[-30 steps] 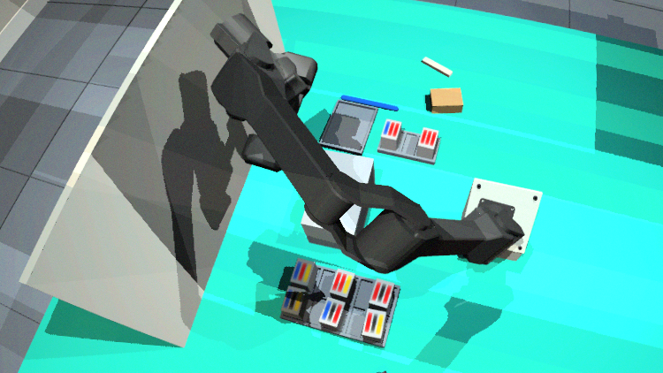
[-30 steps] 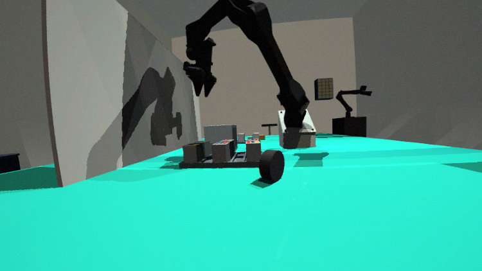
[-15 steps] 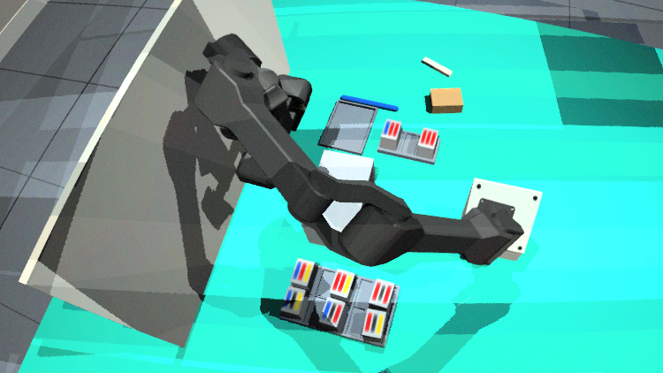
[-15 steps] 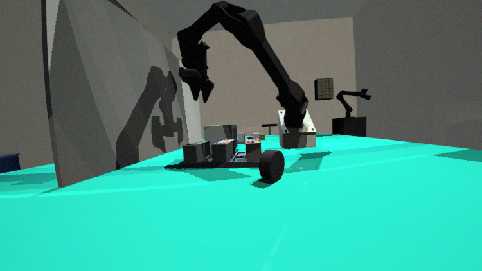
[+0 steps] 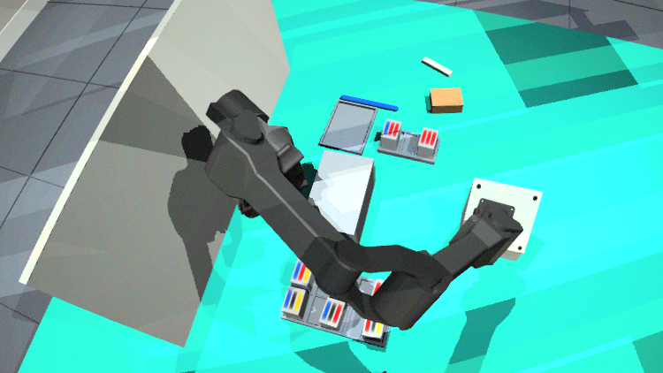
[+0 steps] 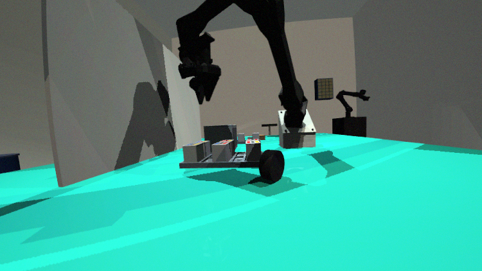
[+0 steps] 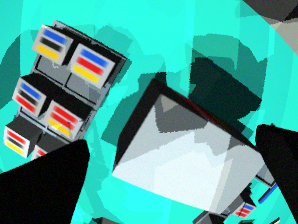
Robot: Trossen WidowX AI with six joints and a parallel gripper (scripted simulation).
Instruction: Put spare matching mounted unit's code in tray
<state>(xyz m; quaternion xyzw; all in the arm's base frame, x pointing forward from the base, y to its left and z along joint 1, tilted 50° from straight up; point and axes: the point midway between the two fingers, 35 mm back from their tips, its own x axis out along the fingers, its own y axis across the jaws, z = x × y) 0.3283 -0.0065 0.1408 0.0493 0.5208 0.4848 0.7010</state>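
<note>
Right now my gripper tip is 90 mm past the spare unit, 70 mm to the right of it and 140 mm above it. From my gripper tip the other things lie so: black disc (210 mm behind, 220 mm to the left, 160 mm below); then dark-rimmed tray (10 mm ahead, 280 mm to the right, 180 mm below); then grey wall (190 mm ahead, 70 mm to the right, 40 mm above).
</note>
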